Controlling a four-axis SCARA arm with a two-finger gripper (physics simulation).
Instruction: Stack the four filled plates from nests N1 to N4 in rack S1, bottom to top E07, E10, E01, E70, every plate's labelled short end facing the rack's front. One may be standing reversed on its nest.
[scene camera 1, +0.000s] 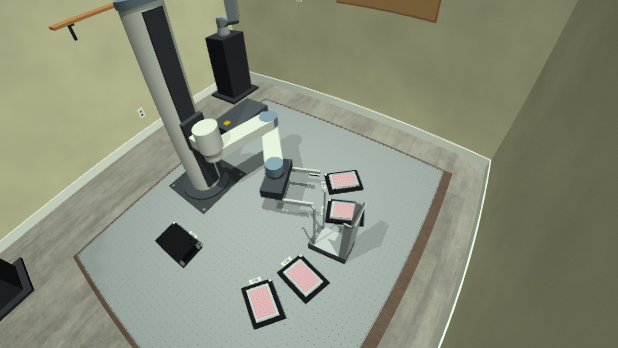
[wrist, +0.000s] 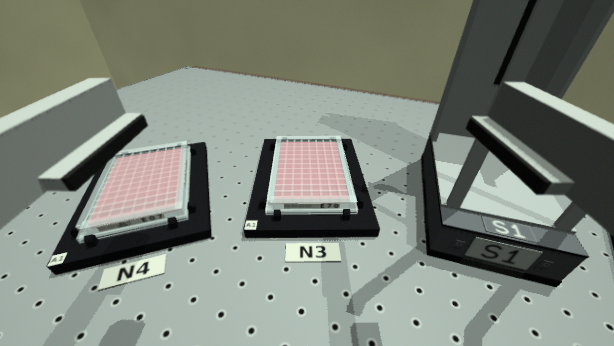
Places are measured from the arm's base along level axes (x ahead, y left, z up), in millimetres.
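Where they show: gripper, fingertip midpoint: (scene camera 1: 317, 188) (wrist: 307, 102); arm's base, origin of the base link: (scene camera 1: 207, 181).
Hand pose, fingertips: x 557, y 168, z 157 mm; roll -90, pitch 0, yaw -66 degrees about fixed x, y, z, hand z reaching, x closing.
Things, the pixels of their top centre, and the offset from my fingertips. "pt": a spot on its surface instead.
- plate marked E07, middle of its top: (wrist: 141, 175) (scene camera 1: 343, 179) dx +24, dy +194, dz -118 mm
- nest N4, middle of its top: (wrist: 143, 179) (scene camera 1: 343, 179) dx +24, dy +194, dz -122 mm
- plate marked E70, middle of its top: (wrist: 310, 163) (scene camera 1: 345, 209) dx +117, dy +47, dz -118 mm
- nest N3, middle of its top: (wrist: 309, 166) (scene camera 1: 345, 210) dx +117, dy +47, dz -122 mm
- Rack S1, middle of its top: (scene camera 1: 337, 204) dx +153, dy -123, dz +148 mm
- N2 plate, middle of its top: (scene camera 1: 302, 276) dx +134, dy -299, dz -118 mm
- N1 plate, middle of its top: (scene camera 1: 261, 301) dx +72, dy -464, dz -118 mm
- black flat fixture, middle of its top: (scene camera 1: 174, 239) dx -364, dy -500, dz -74 mm
- dark box, surface spot: (scene camera 1: 250, 112) pt dx -628, dy +274, dz -29 mm
My gripper (scene camera 1: 314, 189) (wrist: 307, 102) is open and empty, its fingers spread wide on the near side of nests N4 and N3. The plate marked E07 (scene camera 1: 343, 180) (wrist: 142, 182) sits on nest N4 (wrist: 201, 220), on the left in the wrist view. The plate marked E70 (scene camera 1: 342, 210) (wrist: 312, 170) sits on nest N3 (wrist: 310, 224), near the middle. Both labelled ends face the nest signs. Rack S1 (scene camera 1: 348, 239) (wrist: 440, 242) is right of N3 with a bare floor. The N2 plate (scene camera 1: 303, 277) and N1 plate (scene camera 1: 263, 302) lie on their nests, their markings unreadable.
Rack S1's tall posts and back panel rise beside N3, partly behind the right finger in the wrist view. A black flat fixture (scene camera 1: 179, 244) lies left of the nests. A dark box (scene camera 1: 250, 112) lies behind the arm, and a black pedestal (scene camera 1: 230, 65) stands farther back.
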